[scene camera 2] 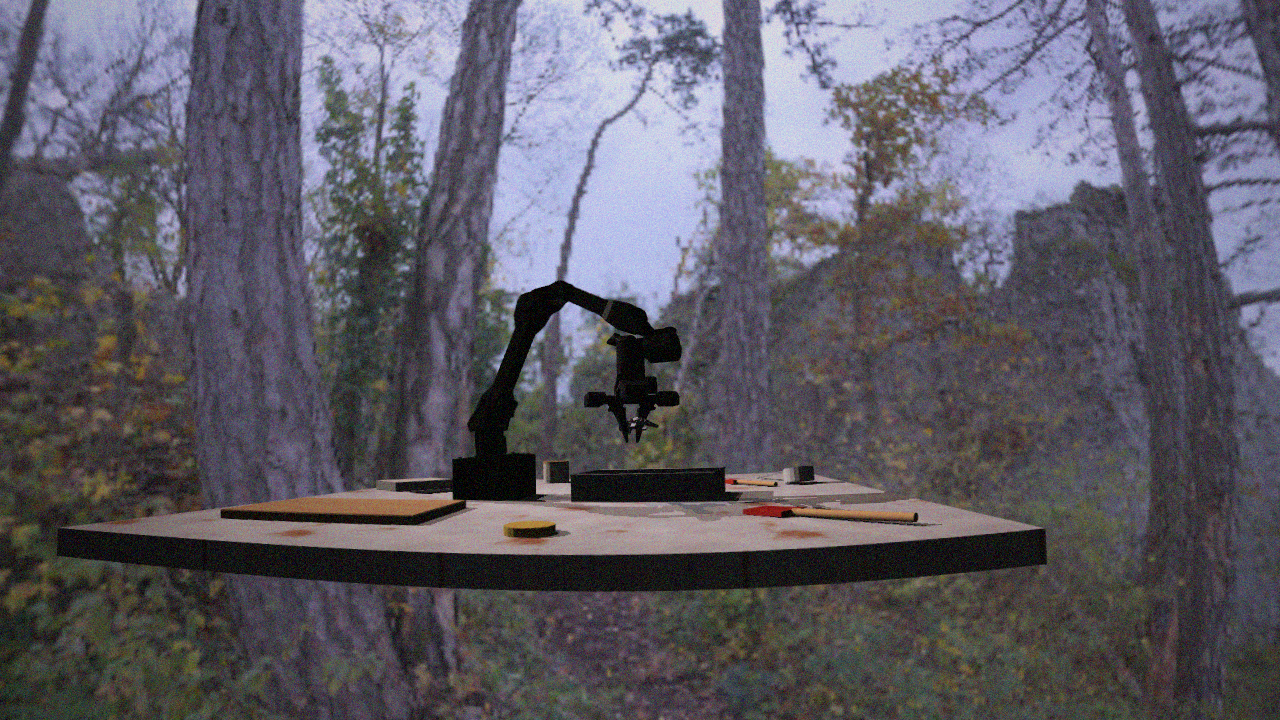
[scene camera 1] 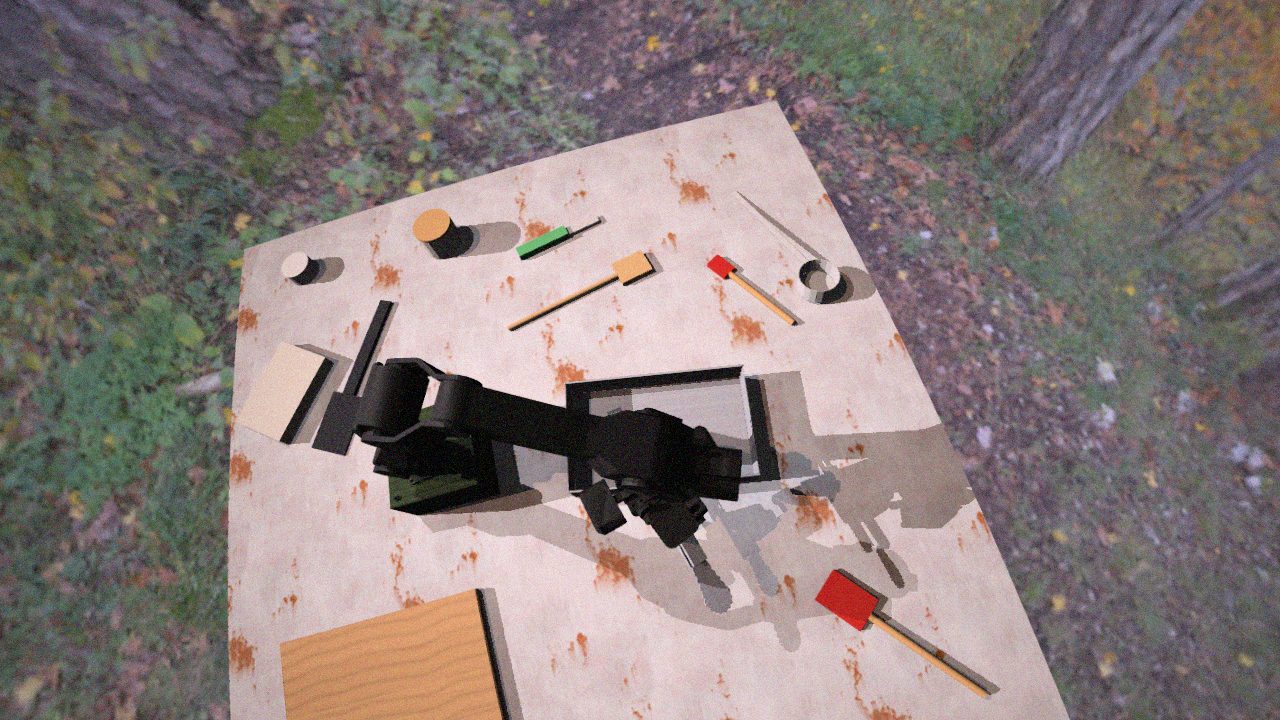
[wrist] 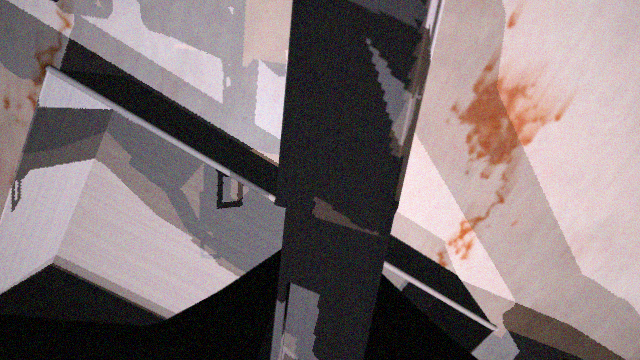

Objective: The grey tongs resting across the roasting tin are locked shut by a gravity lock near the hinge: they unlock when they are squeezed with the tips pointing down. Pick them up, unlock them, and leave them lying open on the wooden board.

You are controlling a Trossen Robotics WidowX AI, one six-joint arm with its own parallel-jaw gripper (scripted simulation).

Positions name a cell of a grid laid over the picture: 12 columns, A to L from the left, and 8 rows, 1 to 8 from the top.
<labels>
my gripper: scene camera 2 F5; scene camera 1 G6; wrist G6
large red spatula: scene camera 2 H6; scene camera 1 H7; not seen in the wrist view (out of frame)
</labels>
